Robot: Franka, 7 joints.
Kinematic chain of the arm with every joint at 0, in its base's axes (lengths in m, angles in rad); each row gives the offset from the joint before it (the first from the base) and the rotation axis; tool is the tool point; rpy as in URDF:
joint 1: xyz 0 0 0.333 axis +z
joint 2: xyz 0 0 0 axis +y
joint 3: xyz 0 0 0.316 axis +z
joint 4: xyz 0.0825 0 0 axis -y
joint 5: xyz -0.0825 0 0.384 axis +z
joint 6: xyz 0 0 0 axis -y
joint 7: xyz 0.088 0 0 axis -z
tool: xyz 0 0 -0.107 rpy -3.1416 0 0
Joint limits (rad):
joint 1: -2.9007..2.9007
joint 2: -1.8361..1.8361
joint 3: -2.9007..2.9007
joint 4: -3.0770..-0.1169
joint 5: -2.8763..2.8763
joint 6: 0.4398..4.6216
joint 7: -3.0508..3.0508
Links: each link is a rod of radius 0.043 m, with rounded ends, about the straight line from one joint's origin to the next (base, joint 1, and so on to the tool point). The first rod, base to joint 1, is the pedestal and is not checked.
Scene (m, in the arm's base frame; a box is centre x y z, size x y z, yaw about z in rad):
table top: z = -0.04
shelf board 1: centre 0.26 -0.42 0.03 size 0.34 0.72 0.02 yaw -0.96
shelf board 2: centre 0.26 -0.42 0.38 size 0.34 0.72 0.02 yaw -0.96
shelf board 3: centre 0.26 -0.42 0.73 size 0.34 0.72 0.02 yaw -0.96
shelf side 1: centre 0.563 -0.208 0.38 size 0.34 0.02 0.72 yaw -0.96
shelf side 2: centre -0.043 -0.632 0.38 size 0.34 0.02 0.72 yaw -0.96
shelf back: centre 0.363 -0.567 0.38 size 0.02 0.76 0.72 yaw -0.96
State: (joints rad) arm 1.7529 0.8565 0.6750 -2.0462 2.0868 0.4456 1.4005
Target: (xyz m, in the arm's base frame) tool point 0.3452 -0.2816 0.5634
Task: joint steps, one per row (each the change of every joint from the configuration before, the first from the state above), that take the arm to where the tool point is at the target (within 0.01 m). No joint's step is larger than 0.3 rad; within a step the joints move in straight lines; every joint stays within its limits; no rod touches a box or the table.
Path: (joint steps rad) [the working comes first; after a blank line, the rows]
Joints at the target: 2.9007 0.0547 2.4254 -2.2051 1.8830 0.6373 1.4005
Straight joint move there: touches shelf side 2.

1: 0.1640 -0.0217 0.2839 -0.1035 -0.0728 -0.0008 0.0000
2: 0.1639 -0.0216 0.2840 -0.1034 -0.0728 -0.0009 0.0000
3: 0.1640 -0.0217 0.2839 -0.1035 -0.0729 -0.0008 0.0000
4: 0.1640 -0.0217 0.2840 -0.1035 -0.0728 -0.0008 0.0000
5: 0.1640 -0.0216 0.2839 -0.1034 -0.0728 -0.0008 0.0000
6: 0.1639 -0.0217 0.2840 -0.1035 -0.0728 -0.0009 0.0000
7: 0.1640 -0.0217 0.2839 -0.1035 -0.0728 -0.0008 0.0000
8: 0.0000 -0.2167 -0.0790 0.1885 0.1019 0.0658 0.0000
9: 0.0000 -0.2167 -0.0791 0.1884 0.1020 0.0659 0.0000
10: 0.0000 -0.2167 -0.0791 0.1885 0.1020 0.0658 0.0000

